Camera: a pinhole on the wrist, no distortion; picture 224 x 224 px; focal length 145.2 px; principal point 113.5 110.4 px. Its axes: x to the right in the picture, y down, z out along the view. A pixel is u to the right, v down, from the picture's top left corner.
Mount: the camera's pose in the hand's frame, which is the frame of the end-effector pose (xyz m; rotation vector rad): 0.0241 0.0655 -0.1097 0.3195 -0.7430 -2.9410
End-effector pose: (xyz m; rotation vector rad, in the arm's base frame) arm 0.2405 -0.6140 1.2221 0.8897 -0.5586 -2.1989
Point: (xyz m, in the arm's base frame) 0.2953 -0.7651 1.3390
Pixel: 72 66
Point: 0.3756 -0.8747 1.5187
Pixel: 92 10
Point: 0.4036 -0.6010 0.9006
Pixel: behind the camera
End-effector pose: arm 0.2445 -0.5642 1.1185 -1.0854 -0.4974 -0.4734
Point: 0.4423 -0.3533 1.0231
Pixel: 52 79
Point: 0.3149 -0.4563 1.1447
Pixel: 53 196
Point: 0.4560 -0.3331 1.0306
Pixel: 47 81
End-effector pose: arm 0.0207 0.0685 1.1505 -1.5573 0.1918 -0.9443
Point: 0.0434 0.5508 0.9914
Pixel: 200 184
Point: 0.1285 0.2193 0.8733
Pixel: 151 94
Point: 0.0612 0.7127 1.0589
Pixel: 197 210
